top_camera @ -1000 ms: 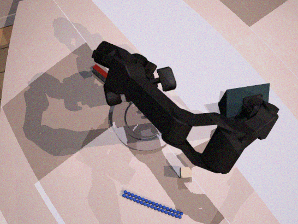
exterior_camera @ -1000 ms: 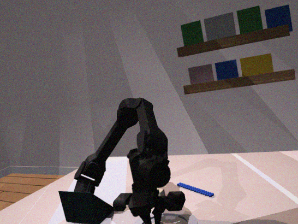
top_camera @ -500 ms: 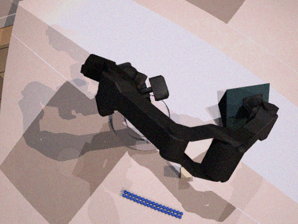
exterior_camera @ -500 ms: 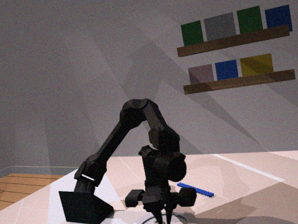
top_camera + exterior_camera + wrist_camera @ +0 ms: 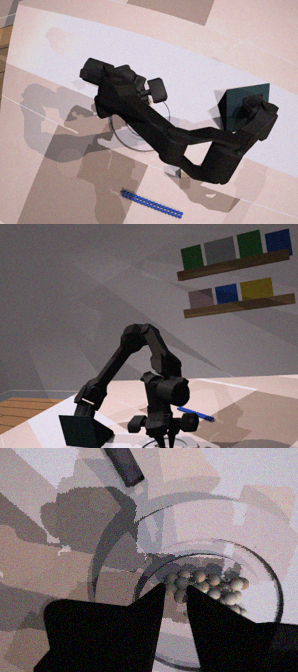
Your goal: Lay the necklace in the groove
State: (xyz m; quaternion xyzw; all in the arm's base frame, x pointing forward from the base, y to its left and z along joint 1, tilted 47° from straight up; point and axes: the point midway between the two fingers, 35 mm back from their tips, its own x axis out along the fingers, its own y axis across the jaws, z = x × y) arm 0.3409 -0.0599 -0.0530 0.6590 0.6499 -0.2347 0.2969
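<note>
Right now the round bead board is 3 cm to the left of my gripper tip, 3 cm behind it and 2 cm below it. Also, from my gripper tip: small beige cube: 22 cm to the left, 11 cm behind, 1 cm below; grey block: 14 cm to the right, 8 cm ahead, 2 cm below.
</note>
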